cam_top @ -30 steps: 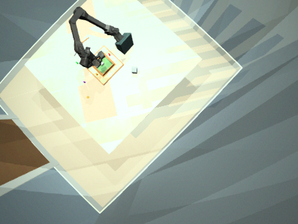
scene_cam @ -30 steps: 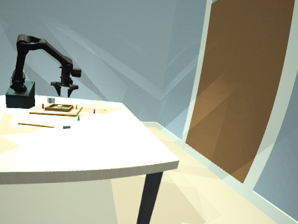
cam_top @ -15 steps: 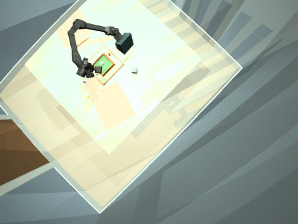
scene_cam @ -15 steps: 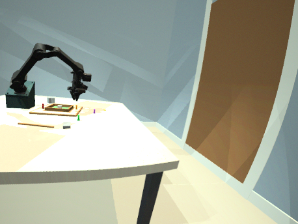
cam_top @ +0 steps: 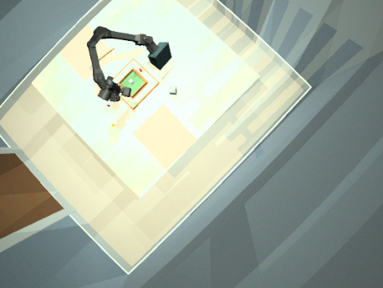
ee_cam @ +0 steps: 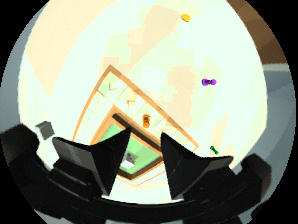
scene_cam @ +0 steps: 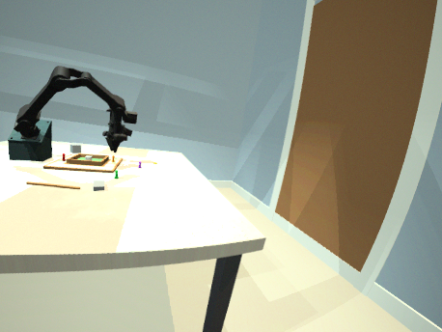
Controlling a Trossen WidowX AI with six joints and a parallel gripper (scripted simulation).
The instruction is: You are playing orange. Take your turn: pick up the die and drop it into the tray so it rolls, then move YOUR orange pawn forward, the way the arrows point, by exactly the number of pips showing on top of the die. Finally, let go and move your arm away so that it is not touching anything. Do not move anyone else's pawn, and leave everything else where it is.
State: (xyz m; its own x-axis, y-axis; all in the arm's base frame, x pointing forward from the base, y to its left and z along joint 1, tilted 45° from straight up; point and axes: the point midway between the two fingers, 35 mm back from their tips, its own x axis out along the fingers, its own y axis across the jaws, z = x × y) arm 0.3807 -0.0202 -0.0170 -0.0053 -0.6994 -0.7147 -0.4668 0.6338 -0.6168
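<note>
The orange pawn is 4 cm below my gripper tip. Also, from my gripper tip: white die (11 cm behind, 3 cm to the right, 4 cm below); then purple pawn (14 cm ahead, 5 cm to the right, 5 cm below); then green tray (11 cm behind, 2 cm to the right, 6 cm below).
</note>
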